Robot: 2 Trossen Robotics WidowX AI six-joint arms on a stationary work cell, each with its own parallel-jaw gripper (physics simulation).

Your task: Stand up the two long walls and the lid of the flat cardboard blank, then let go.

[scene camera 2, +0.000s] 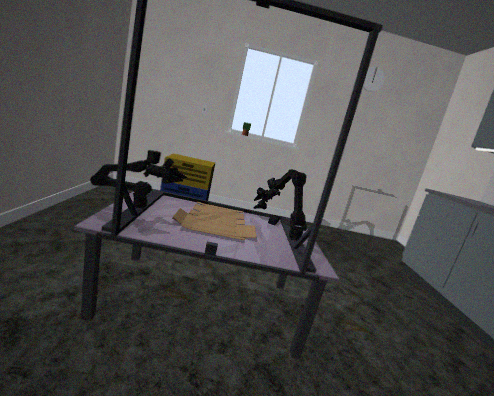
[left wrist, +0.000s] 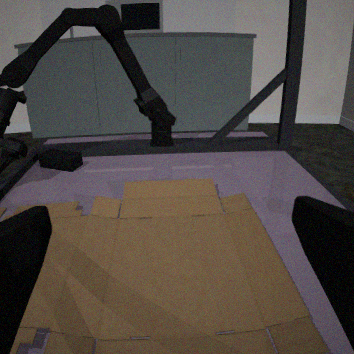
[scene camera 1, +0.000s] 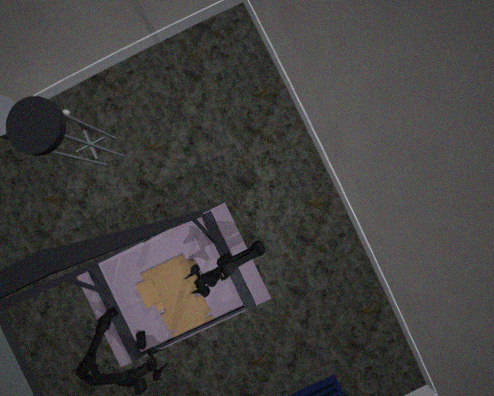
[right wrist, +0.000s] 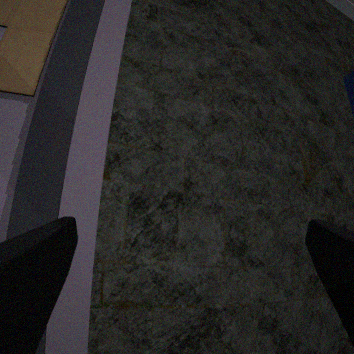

The left gripper [left wrist: 172,213] is open and holds nothing. The right gripper [right wrist: 194,231] is open, holding nothing. Also in view: a small black block [left wrist: 66,160]. Also in view: a black frame post [scene camera 2: 372,38].
The right wrist view misses the small black block: it is out of frame.
